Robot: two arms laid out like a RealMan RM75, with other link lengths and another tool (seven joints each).
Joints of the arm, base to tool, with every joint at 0 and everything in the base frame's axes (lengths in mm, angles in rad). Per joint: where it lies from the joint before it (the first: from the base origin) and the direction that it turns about. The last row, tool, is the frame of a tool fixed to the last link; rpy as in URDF.
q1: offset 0 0 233.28 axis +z
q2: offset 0 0 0 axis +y
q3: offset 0 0 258.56 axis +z
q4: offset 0 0 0 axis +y
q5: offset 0 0 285.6 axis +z
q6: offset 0 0 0 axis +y
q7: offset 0 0 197.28 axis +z
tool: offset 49 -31 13 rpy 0 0.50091 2.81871
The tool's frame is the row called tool.
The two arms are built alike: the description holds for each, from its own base.
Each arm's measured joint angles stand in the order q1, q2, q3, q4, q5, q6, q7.
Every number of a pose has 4 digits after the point.
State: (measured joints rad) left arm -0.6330 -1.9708 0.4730 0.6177 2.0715 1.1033 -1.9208; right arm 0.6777 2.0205 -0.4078 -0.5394 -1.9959 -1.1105 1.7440
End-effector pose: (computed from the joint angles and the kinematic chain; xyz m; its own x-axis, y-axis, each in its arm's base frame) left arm -0.3608 0.5605 0.0864 -0.1140 -0.9239 -0.3653 -0.9934 0.1117 0.0276; right arm 0.3720 0.5158 -0.0230 -0.5124 -0.0647 0.8563 0.7047 0.5382 0.4623
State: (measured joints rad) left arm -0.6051 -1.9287 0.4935 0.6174 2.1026 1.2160 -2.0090; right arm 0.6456 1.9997 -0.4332 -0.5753 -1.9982 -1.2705 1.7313
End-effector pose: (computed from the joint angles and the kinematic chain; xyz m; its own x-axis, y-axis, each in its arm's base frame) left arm -0.3700 0.5438 0.0879 -0.0781 -0.9572 -0.2787 -0.9957 0.0891 -0.0271; right arm 0.3626 0.4976 -0.0148 -0.5027 -0.0577 0.8626 0.6408 0.6448 0.4166
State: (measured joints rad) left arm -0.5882 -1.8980 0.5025 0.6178 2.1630 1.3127 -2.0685; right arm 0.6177 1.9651 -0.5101 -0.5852 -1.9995 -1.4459 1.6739
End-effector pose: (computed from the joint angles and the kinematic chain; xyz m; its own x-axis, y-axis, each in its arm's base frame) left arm -0.3788 0.5267 0.0844 -0.0544 -0.9822 -0.1799 -0.9971 0.0632 -0.0435; right arm 0.3519 0.4723 -0.0157 -0.5281 -0.0348 0.8485 0.5102 0.7857 0.3498
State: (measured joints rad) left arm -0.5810 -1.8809 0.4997 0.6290 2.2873 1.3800 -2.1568; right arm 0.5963 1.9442 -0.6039 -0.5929 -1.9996 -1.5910 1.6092
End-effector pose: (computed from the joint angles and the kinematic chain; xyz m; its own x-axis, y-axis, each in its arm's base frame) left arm -0.3968 0.5082 0.0771 0.0178 -0.9976 -0.0667 -0.9997 -0.0166 -0.0190; right arm 0.3422 0.4454 -0.0242 -0.5570 -0.0088 0.8305 0.3694 0.8930 0.2571
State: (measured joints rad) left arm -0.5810 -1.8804 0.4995 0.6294 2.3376 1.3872 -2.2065; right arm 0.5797 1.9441 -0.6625 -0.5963 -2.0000 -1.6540 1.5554
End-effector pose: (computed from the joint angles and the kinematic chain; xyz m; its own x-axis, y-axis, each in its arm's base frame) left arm -0.4062 0.5019 0.0720 0.0696 -0.9971 -0.0315 -0.9976 -0.0693 -0.0093; right arm 0.3399 0.4285 -0.0344 -0.5752 -0.0012 0.8180 0.2861 0.9365 0.2026
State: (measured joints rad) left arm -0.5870 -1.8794 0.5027 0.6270 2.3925 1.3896 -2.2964; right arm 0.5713 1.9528 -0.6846 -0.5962 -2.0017 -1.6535 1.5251
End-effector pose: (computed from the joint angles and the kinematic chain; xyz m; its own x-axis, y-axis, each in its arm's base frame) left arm -0.4164 0.4965 0.0663 0.1542 -0.9880 0.0037 -0.9880 -0.1543 -0.0088; right arm 0.3415 0.4240 -0.0420 -0.5868 -0.0074 0.8097 0.2591 0.9457 0.1964
